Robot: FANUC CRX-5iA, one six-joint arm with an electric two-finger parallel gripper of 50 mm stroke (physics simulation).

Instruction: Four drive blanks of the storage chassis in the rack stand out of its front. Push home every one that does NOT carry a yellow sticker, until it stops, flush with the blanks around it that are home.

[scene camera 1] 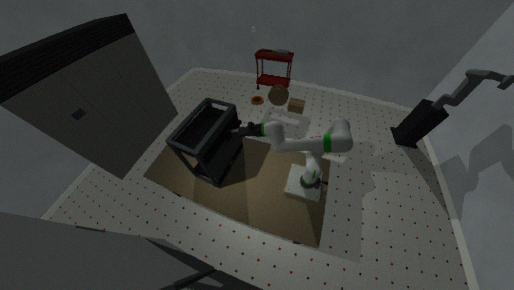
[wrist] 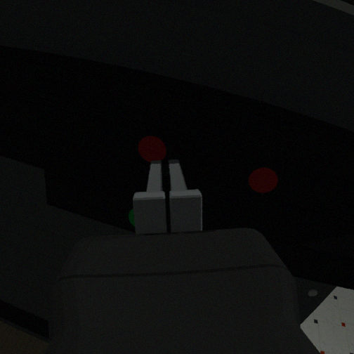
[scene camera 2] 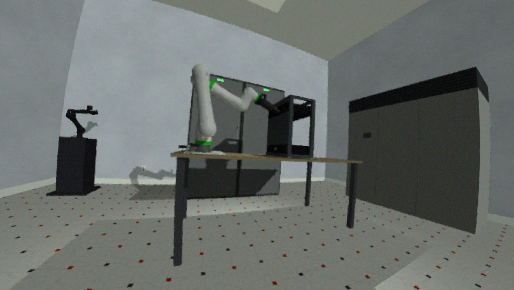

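Pixels of known places: gripper, between the fingertips: (scene camera 1: 231,131) (scene camera 2: 277,109); arm's base, origin of its link: (scene camera 1: 307,181) (scene camera 2: 202,151).
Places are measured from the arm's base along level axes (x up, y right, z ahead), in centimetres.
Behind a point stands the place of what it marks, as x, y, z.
The rack (scene camera 1: 182,148) {57.4, -26.3, 89.6} (scene camera 2: 290,130) {23.9, 22.1, 72.9} stands on the table, its front toward the arm. My gripper (scene camera 1: 233,131) {46.4, 3.8, 69.4} (scene camera 2: 278,110) {46.4, 3.8, 69.4} (wrist: 165,177) is shut and empty, with its fingertips at the upper part of the rack's front. In the wrist view the chassis front is almost black, and the outlines of the blanks do not show. A red sticker (wrist: 152,149) lies just above and left of the fingertips, another red sticker (wrist: 263,180) is to the right, and a green sticker (wrist: 132,217) is partly hidden by the left finger. No yellow sticker shows. I cannot tell contact or which blanks stand out.
The table (scene camera 1: 270,215) {-1.2, -38.2, 26.2} (scene camera 2: 330,160) {-1.6, 37.9, 110.0} carries the rack and the arm's base plate (scene camera 1: 295,188) {0.6, -9.7, 9.9}. A red cart (scene camera 1: 274,54), a cardboard box (scene camera 1: 296,105) and an orange ring (scene camera 1: 252,100) stand beyond it. Large grey cabinets (scene camera 1: 120,100) (scene camera 2: 395,160) and a second arm on a black pedestal (scene camera 1: 419,124) (scene camera 2: 76,165) stand apart.
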